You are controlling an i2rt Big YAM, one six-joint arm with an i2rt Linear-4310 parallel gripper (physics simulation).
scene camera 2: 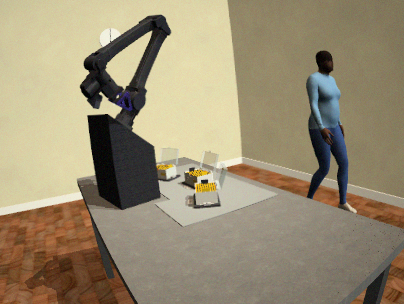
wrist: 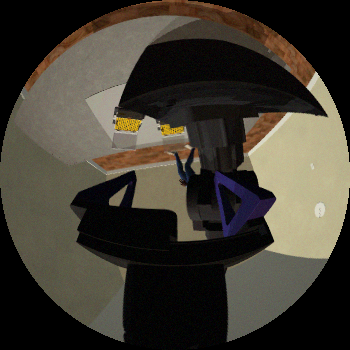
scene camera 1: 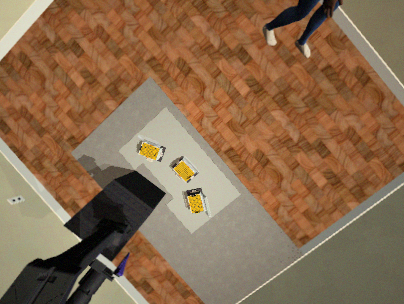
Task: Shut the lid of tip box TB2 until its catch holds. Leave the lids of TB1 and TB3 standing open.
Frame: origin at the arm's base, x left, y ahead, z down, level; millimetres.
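Seen in the pictures: gripper, fingertip midpoint: point(scene camera 2: 127, 108) point(wrist: 174, 174) point(scene camera 1: 120, 245); arm's base at its link origin: point(scene camera 2: 120, 127) point(wrist: 212, 109) point(scene camera 1: 118, 226).
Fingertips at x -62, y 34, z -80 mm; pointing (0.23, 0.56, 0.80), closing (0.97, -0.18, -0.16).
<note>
Offsets run from my fingertips to a thing's top centre. Level surfaces: height alone.
Three tip boxes with yellow tips stand on the pale mat {dz +406 mm} point(scene camera 1: 222, 194) point(scene camera 2: 185, 217), their clear lids standing open. The first point(scene camera 1: 150, 151) point(scene camera 2: 166, 172) is at one end of the row, the second {dz +331, dx +100, dy +312 mm} point(scene camera 1: 184, 170) point(scene camera 2: 197, 176) point(wrist: 171, 130) in the middle, the third {dz +331, dx -120, dy +262 mm} point(scene camera 1: 195, 203) point(scene camera 2: 206, 199) point(wrist: 128, 124) at the other end. The third box's lid {dz +252, dx -142, dy +325 mm} point(scene camera 2: 222, 175) point(wrist: 123, 141) leans outward. Box labels are not readable, so I cannot tell which is TB2. My gripper point(wrist: 174, 174) is open and empty, held high beside the arm's pedestal, away from the boxes.
The black pedestal point(scene camera 1: 120, 205) point(scene camera 2: 120, 165) stands on the grey table {dz +409 mm} point(scene camera 1: 220, 265) point(scene camera 2: 240, 250) beside the mat and hides part of the boxes' area in the wrist view. A person point(scene camera 1: 310, 25) point(scene camera 2: 326, 120) point(wrist: 185, 167) stands on the wooden floor beyond the table.
</note>
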